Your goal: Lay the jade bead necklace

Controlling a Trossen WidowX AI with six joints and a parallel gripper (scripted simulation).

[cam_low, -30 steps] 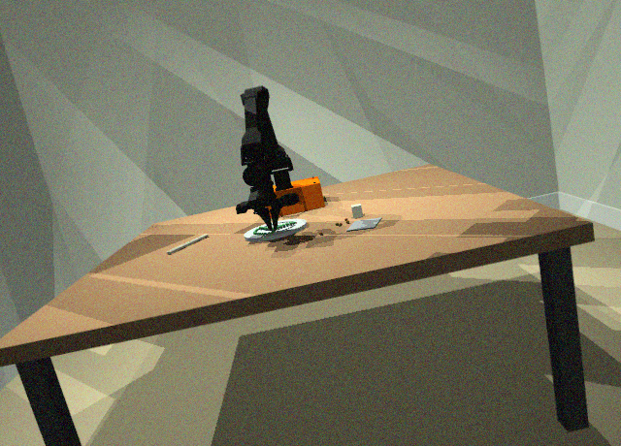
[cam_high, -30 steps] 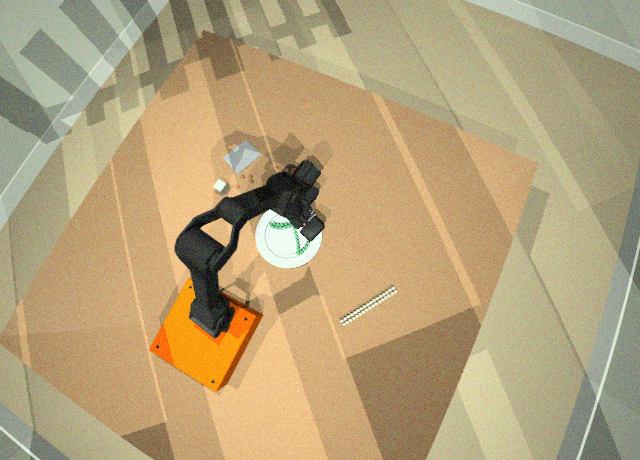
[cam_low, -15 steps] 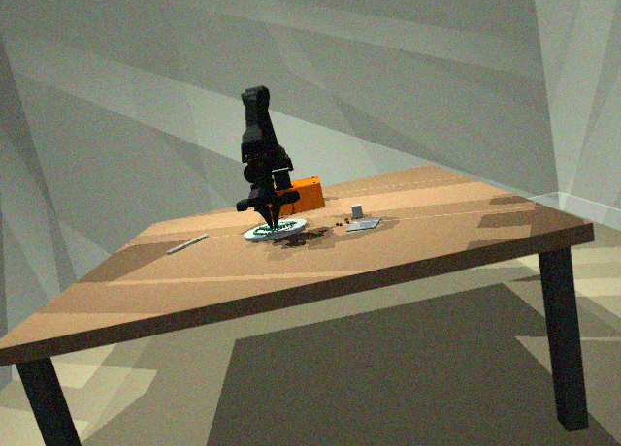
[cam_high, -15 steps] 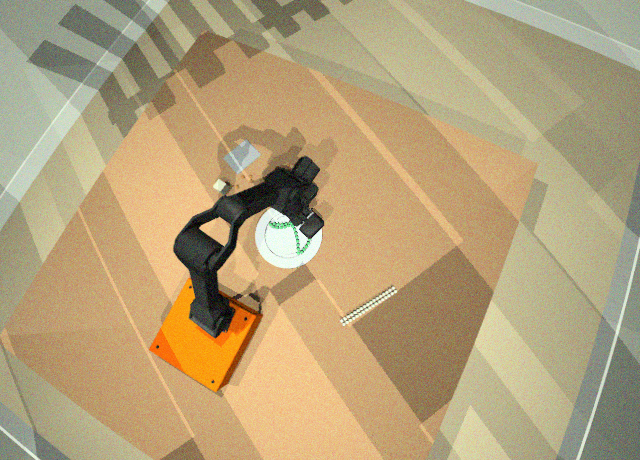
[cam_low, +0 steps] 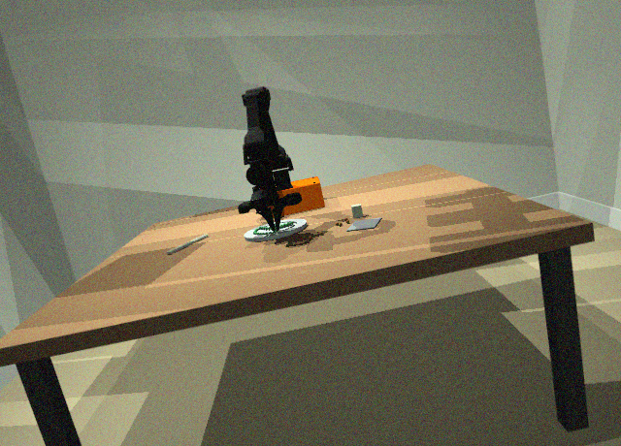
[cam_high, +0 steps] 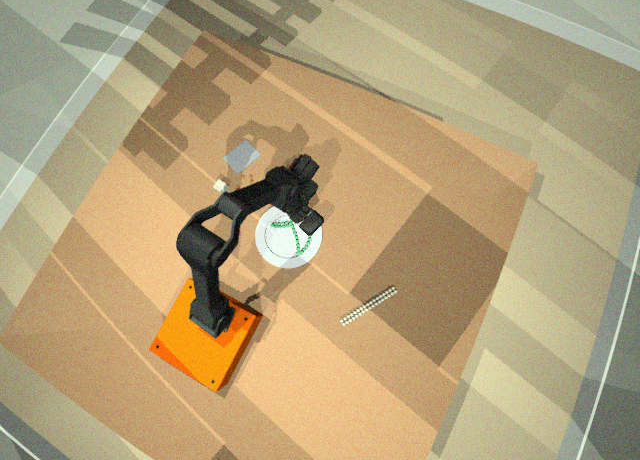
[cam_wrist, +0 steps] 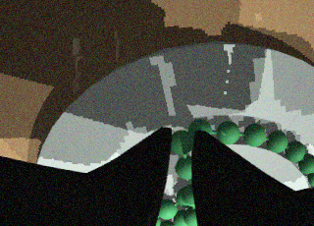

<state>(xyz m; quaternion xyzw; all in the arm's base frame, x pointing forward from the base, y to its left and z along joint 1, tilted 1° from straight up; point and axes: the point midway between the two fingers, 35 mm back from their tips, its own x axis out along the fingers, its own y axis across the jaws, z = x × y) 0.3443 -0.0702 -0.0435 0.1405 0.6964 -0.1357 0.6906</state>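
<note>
My gripper tip is 7 cm past the round bead board and 1 cm above it. Also, from my gripper tip: grey flat plate: 24 cm to the left, 12 cm ahead, 2 cm below; then small white cube: 25 cm to the left.
</note>
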